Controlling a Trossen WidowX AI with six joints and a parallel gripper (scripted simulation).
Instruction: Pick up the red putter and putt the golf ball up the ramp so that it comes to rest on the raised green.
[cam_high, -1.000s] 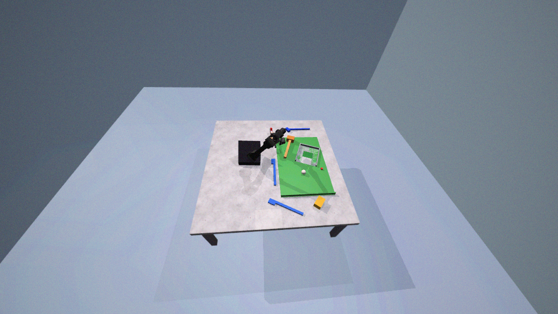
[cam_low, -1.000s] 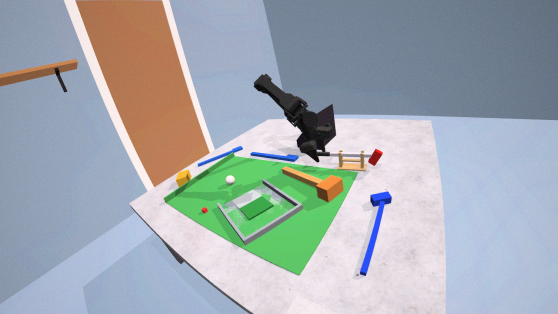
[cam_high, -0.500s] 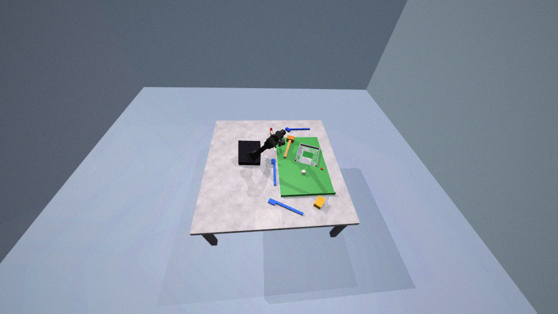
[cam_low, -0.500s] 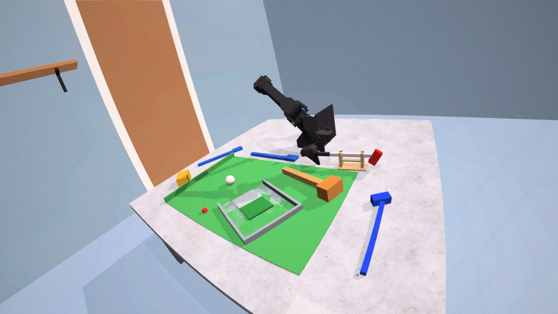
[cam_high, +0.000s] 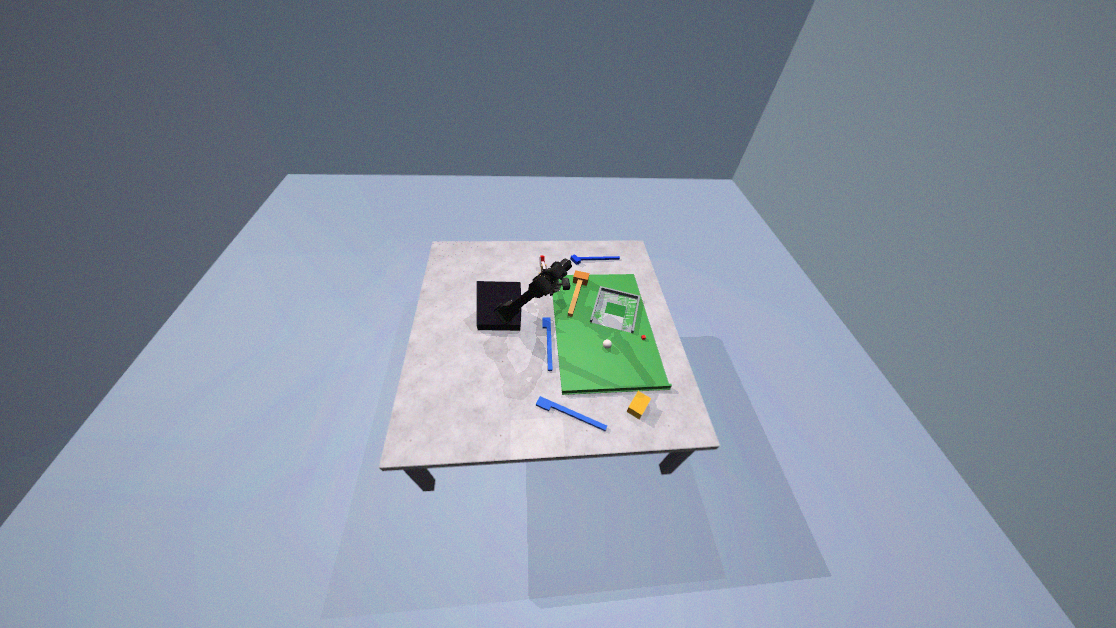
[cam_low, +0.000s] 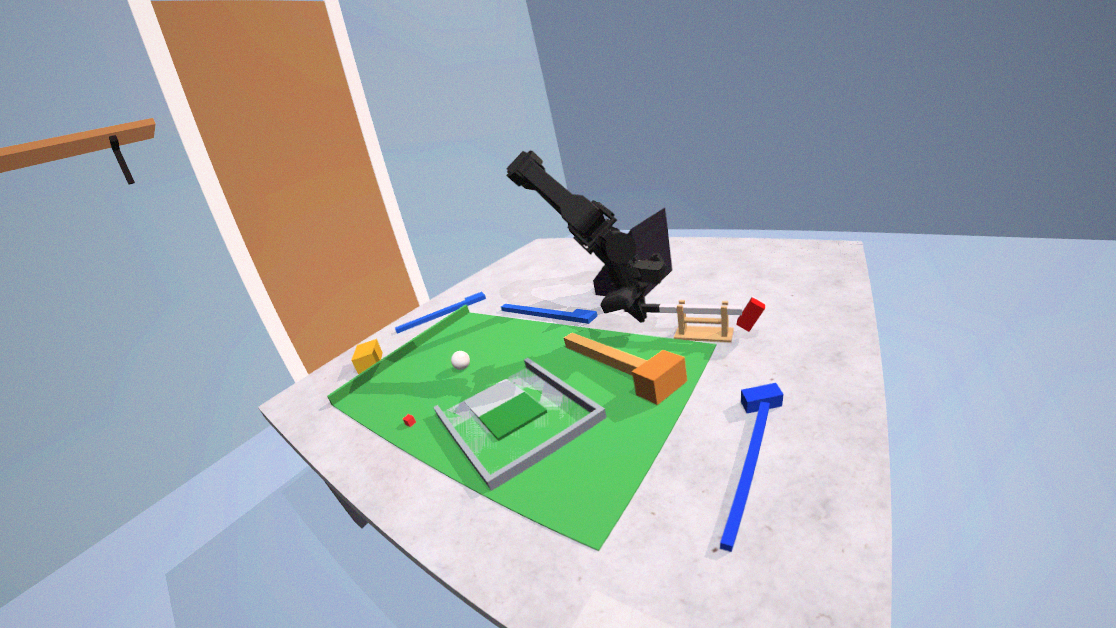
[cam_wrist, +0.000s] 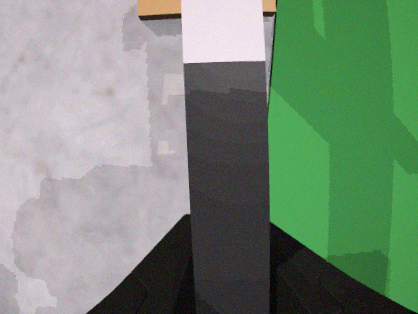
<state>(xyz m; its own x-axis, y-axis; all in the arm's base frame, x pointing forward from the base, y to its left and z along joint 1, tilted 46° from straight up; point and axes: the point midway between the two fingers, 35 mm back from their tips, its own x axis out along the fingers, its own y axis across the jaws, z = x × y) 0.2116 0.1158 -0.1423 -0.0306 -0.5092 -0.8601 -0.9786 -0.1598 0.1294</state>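
My gripper tip is now 11 cm to the right of the red putter, 3 cm below it and 3 cm past it. Round my gripper tip: grey walled frame: 34 cm ahead, 6 cm to the right, 2 cm below; white golf ball: 31 cm to the right, 28 cm ahead, 1 cm below; wooden gate: 13 cm to the left, 3 cm behind.
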